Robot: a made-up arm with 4 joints.
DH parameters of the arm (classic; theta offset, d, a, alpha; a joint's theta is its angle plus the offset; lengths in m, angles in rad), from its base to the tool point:
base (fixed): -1.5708 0.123 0 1.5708
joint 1: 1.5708 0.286 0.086 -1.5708
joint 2: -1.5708 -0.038 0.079 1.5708
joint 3: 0 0.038 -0.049 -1.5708
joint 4: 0 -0.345 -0.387 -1.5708
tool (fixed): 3.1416 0.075 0 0
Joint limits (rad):
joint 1: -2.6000..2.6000
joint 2: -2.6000..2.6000
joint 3: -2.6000..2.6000
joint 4: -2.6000..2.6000
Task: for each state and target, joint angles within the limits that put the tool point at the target. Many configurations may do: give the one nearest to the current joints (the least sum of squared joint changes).
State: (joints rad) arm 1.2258 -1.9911 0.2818 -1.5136
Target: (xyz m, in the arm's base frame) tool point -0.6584 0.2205 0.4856
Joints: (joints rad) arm 1.7119 -0.9730 0.4451 -1.2641
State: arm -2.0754 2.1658 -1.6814 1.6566
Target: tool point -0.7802 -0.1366 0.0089
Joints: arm -2.1251 2.3103 -1.6693 1.9412
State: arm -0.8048 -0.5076 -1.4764 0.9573
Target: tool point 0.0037 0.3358 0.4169
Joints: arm -0.2754 -1.2324 -1.7399 0.7243
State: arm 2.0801 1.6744 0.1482 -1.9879
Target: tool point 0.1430 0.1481 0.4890
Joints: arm 1.2642 2.1052 0.3397 -1.9906
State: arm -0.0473 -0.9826 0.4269 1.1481
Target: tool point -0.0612 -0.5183 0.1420
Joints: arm 0.3498 -0.7082 0.5381 1.0366
